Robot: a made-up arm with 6 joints. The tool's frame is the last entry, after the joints. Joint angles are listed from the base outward.
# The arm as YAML. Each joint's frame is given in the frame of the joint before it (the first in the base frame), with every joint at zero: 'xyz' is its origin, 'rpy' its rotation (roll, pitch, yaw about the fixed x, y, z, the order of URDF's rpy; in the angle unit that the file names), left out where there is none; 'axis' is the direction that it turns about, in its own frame. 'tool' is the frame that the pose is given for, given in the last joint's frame.
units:
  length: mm
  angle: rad
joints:
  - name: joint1
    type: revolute
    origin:
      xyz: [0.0, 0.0, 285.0]
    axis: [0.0, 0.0, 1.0]
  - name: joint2
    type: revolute
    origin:
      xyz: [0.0, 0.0, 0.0]
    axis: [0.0, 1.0, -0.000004]
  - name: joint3
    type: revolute
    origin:
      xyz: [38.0, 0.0, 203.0]
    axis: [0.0, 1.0, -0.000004]
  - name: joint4
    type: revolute
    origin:
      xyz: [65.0, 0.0, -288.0]
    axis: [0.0, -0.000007, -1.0]
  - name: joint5
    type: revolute
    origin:
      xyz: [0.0, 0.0, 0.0]
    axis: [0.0, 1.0, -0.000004]
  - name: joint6
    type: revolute
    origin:
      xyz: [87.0, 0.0, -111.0]
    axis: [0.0, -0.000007, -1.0]
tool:
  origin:
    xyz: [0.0, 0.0, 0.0]
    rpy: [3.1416, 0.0, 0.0]
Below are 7 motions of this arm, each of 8 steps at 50 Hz.
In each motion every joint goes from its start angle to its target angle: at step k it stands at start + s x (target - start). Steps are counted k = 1, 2, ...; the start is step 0. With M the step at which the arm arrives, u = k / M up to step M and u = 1 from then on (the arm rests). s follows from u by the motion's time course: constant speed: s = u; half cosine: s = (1 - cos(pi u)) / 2; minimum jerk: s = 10 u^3 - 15 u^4 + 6 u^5.
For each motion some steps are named. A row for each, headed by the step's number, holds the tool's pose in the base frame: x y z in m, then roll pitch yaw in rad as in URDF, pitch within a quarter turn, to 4 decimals.
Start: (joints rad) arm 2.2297 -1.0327 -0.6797 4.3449 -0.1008 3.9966
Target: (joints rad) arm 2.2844 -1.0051 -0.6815 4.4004 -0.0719 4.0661
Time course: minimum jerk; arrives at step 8
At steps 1, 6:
1: -0.2111 0.1233 0.5063 -1.4530 0.4751 0.8080
6: -0.2207 0.1189 0.5069 -1.4567 0.5890 0.8430

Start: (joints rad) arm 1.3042 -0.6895 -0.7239 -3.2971 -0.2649 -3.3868
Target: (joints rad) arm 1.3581 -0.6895 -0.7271 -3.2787 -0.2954 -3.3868
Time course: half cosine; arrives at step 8
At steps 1, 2, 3, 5, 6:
1: 0.0849 0.2469 0.3613 2.4096 -0.9907 2.0830
2: 0.0832 0.2470 0.3612 2.4158 -0.9900 2.0828
3: 0.0807 0.2473 0.3610 2.4251 -0.9888 2.0826
5: 0.0746 0.2477 0.3606 2.4467 -0.9858 2.0824
6: 0.0720 0.2478 0.3604 2.4559 -0.9845 2.0824

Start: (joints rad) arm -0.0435 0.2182 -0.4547 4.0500 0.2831 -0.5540
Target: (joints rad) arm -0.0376 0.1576 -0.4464 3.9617 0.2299 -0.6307
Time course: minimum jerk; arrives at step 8
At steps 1, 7, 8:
1: 0.2126 0.0323 0.0756 -3.0760 0.4622 2.7349
7: 0.2128 0.0354 0.0876 -3.0609 0.4689 2.9062
8: 0.2128 0.0355 0.0878 -3.0606 0.4690 2.9091

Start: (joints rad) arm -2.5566 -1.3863 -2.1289 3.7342 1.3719 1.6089
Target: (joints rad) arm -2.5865 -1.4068 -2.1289 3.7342 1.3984 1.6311
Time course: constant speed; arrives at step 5
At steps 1, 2, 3, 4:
1: 0.3652 0.3003 0.6735 -1.6964 0.2497 -0.4380
2: 0.3683 0.2993 0.6710 -1.7055 0.2562 -0.4457
3: 0.3715 0.2984 0.6684 -1.7146 0.2627 -0.4535
4: 0.3746 0.2974 0.6658 -1.7238 0.2692 -0.4614

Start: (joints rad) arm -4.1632 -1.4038 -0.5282 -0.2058 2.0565 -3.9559
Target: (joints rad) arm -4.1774 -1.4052 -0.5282 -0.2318 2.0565 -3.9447
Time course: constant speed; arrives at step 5
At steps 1, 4, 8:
1: -0.0396 0.1211 0.4008 -3.0883 -0.2226 -0.3055
4: -0.0366 0.1222 0.4013 -3.0749 -0.2311 -0.3291
8: -0.0356 0.1226 0.4015 -3.0704 -0.2338 -0.3370

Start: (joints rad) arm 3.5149 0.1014 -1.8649 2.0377 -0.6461 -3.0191
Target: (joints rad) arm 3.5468 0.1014 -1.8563 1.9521 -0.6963 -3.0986
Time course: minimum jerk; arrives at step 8
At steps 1, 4, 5, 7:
1: -0.3943 -0.0238 0.5489 1.7085 -0.6060 -1.8486
4: -0.3915 -0.0255 0.5516 1.6925 -0.5300 -1.8497
5: -0.3902 -0.0263 0.5529 1.6850 -0.4949 -1.8508
7: -0.3886 -0.0273 0.5545 1.6763 -0.4547 -1.8524

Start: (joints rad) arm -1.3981 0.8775 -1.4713 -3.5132 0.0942 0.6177
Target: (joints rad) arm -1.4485 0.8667 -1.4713 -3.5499 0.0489 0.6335
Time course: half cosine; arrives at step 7
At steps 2, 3, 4, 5, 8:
2: 0.0373 -0.4018 0.0460 2.9213 0.6446 1.4279
3: 0.0322 -0.4018 0.0470 2.9296 0.6400 1.4244
4: 0.0266 -0.4017 0.0482 2.9388 0.6349 1.4205
5: 0.0215 -0.4016 0.0492 2.9472 0.6304 1.4169
8: 0.0167 -0.4014 0.0502 2.9550 0.6261 1.4134

